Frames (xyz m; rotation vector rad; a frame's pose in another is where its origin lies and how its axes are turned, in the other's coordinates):
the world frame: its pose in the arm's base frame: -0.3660 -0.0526 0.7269 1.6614 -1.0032 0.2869
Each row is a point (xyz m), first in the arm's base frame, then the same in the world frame.
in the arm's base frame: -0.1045 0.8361 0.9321
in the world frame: -0.1199 -0.0701 -0.9386
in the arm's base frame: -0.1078 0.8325 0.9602
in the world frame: -0.1022 -0.0485 -0.9443
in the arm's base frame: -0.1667 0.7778 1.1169
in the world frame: -0.0119 0.1023 -0.9332
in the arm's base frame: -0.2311 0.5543 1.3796
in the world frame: 0.2215 0.3325 -0.8080
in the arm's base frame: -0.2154 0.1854 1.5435
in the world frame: 0.5073 0.4398 -0.5435
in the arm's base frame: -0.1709 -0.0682 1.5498
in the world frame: 0.6559 0.4165 -0.3344
